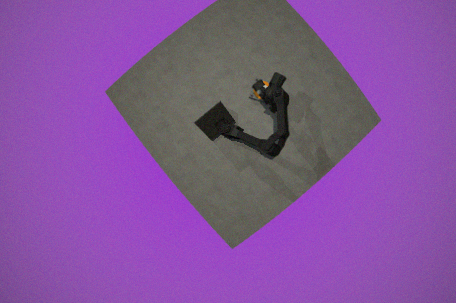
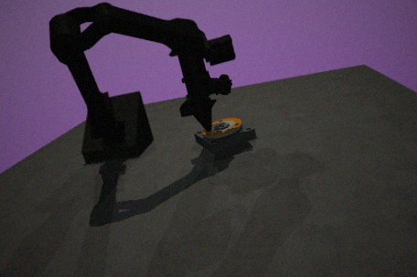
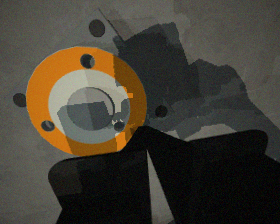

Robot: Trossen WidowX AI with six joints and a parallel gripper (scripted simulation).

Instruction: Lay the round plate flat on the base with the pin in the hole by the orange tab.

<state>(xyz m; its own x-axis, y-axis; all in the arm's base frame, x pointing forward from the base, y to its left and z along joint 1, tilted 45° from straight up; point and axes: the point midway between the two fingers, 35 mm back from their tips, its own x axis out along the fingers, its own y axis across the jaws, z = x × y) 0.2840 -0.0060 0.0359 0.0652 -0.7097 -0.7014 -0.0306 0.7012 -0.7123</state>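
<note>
Now: the grey square base 20 mm ahead of my gripper tip, 50 mm to the left of it and 20 mm below it.
</note>
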